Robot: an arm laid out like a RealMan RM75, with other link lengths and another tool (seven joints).
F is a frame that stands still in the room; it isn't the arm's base.
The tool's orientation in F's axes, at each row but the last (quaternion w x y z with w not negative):
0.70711, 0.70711, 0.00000, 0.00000
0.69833, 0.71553, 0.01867, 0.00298
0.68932, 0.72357, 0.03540, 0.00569
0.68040, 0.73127, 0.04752, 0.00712
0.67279, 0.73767, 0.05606, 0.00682
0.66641, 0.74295, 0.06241, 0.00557
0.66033, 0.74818, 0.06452, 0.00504
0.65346, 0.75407, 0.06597, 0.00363
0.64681, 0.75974, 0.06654, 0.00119
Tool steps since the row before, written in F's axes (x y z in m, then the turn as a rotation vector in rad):
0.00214, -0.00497, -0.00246, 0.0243, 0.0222, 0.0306
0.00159, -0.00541, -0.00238, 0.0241, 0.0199, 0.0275
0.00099, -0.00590, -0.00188, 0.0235, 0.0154, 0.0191
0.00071, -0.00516, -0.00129, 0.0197, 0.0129, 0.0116
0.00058, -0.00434, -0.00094, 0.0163, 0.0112, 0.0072
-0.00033, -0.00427, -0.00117, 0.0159, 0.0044, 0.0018
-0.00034, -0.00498, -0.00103, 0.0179, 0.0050, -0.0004
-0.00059, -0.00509, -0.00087, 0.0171, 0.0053, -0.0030
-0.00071, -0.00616, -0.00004, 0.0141, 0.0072, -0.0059
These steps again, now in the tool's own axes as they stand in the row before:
0.00214, -0.00246, 0.00497, 0.0243, 0.0306, -0.0222
0.00147, -0.00221, 0.00551, 0.0241, 0.0276, -0.0198
0.00072, -0.00155, 0.00603, 0.0236, 0.0194, -0.0150
0.00037, -0.00088, 0.00528, 0.0200, 0.0118, -0.0122
0.00024, -0.00051, 0.00444, 0.0168, 0.0074, -0.0104
-0.00067, -0.00074, 0.00433, 0.0161, 0.0027, -0.0031
-0.00077, -0.00045, 0.00502, 0.0183, 0.0006, -0.0032
-0.00105, -0.00021, 0.00509, 0.0177, -0.0021, -0.0032
-0.00133, 0.00084, 0.00600, 0.0152, -0.0055, -0.0049

